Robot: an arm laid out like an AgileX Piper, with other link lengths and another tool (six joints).
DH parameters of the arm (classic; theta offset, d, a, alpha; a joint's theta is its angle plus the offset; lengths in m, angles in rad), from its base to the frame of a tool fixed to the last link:
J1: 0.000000 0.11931 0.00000 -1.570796
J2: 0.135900 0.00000 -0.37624 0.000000
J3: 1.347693 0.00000 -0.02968 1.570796
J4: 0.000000 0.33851 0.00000 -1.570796
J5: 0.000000 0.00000 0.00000 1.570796
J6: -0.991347 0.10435 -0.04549 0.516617
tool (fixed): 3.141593 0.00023 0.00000 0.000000
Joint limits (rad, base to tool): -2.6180..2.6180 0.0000..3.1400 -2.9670..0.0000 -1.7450..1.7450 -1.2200..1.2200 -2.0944..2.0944
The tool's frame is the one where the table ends.
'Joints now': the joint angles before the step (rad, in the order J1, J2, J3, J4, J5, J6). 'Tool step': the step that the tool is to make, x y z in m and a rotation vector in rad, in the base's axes. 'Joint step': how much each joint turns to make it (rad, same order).
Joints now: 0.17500, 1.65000, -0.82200, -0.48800, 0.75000, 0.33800
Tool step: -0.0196, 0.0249, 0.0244, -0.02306, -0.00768, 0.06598
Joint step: 0.08312, -0.07492, 0.00498, -0.00103, 0.07299, -0.00885
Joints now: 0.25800, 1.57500, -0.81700, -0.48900, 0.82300, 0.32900
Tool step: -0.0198, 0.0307, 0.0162, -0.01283, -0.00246, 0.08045
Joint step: 0.10105, -0.04898, -0.00005, 0.00401, 0.05604, -0.00296
